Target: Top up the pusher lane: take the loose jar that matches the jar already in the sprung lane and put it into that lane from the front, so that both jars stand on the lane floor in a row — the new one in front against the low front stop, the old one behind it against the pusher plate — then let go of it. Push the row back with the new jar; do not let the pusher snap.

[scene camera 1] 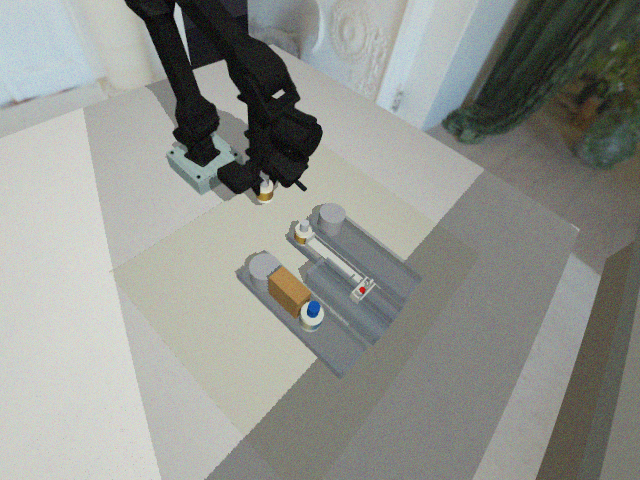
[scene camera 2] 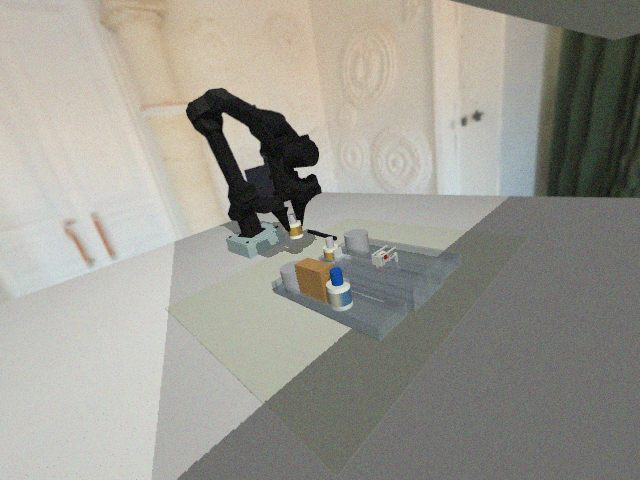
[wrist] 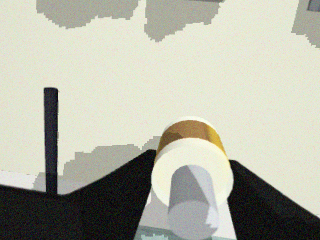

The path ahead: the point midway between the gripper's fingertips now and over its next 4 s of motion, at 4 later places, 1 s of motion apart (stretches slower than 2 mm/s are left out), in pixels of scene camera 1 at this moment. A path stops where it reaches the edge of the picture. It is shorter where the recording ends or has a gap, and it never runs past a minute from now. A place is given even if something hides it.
My gripper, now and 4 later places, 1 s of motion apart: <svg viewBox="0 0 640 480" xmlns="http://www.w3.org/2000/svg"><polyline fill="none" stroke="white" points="264,190 285,203 291,217 292,220 296,223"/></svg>
